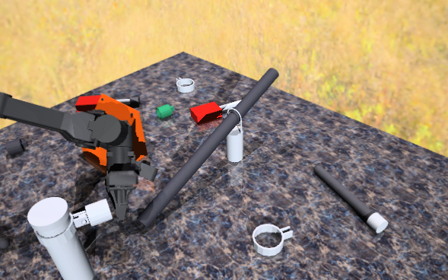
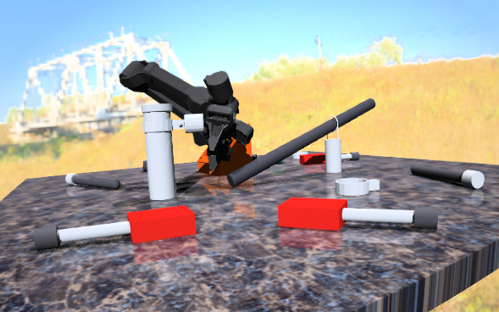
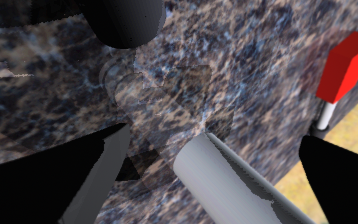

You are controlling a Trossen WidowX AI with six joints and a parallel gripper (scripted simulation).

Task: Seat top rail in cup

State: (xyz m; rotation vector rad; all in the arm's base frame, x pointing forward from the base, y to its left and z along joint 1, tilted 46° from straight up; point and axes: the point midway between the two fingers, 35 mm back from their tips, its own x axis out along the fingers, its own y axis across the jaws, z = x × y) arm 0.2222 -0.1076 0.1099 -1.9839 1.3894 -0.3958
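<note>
Now: the rail-end cup 2 cm ahead of my gripper tip, 7 cm to the right of it and 9 cm above it. The rest, counted from my gripper tip: white post (4 cm ahead, 38 cm to the left, 4 cm above); then green cap (28 cm behind, 44 cm to the left, 5 cm below).
</note>
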